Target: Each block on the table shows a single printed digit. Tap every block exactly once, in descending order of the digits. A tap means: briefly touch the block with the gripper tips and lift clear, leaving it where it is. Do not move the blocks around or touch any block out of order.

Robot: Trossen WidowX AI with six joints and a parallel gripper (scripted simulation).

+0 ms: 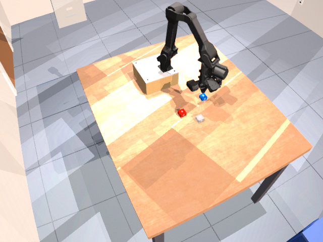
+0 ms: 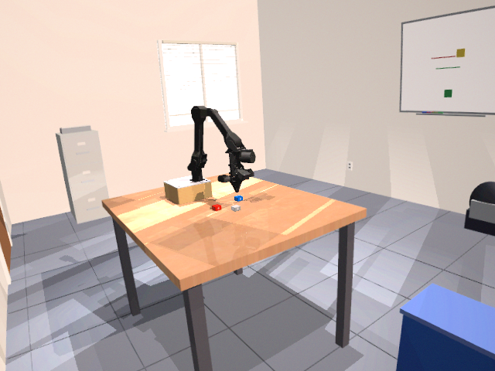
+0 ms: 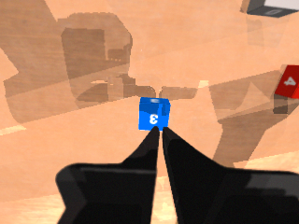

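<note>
Now: the blue block 3 cm below my gripper tip. From my gripper tip the other things lie so: grey-white block (11 cm ahead, 10 cm to the right, 3 cm below); red block (4 cm ahead, 15 cm to the right, 3 cm below).
</note>
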